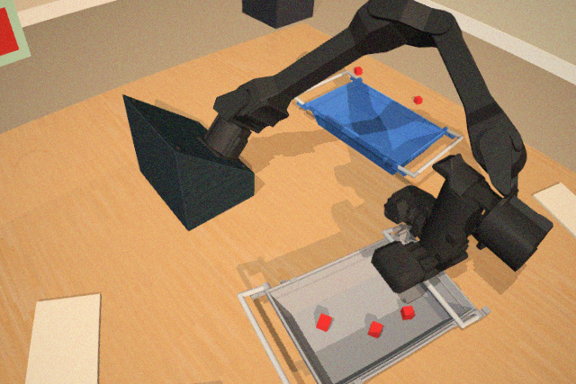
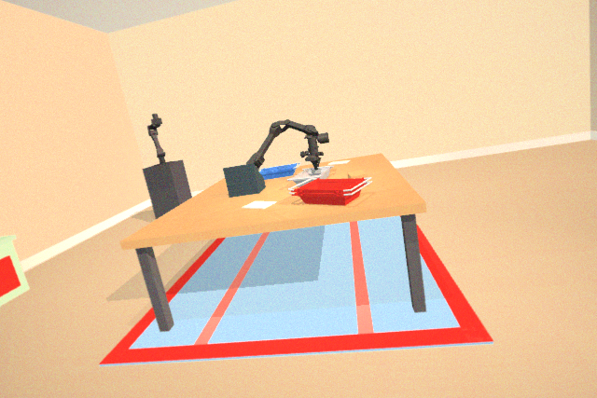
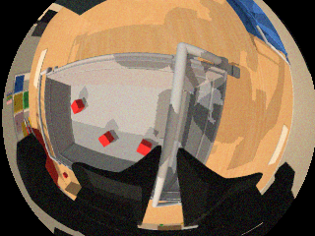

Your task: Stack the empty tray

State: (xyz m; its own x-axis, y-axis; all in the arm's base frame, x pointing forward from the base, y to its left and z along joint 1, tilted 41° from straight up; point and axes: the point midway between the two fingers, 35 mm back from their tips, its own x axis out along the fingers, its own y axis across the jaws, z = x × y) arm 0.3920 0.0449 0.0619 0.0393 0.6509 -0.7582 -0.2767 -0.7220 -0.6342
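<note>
Now: gripper tip 290 mm past the blue tray, 270 mm to the right of it and 10 mm above it.
</note>
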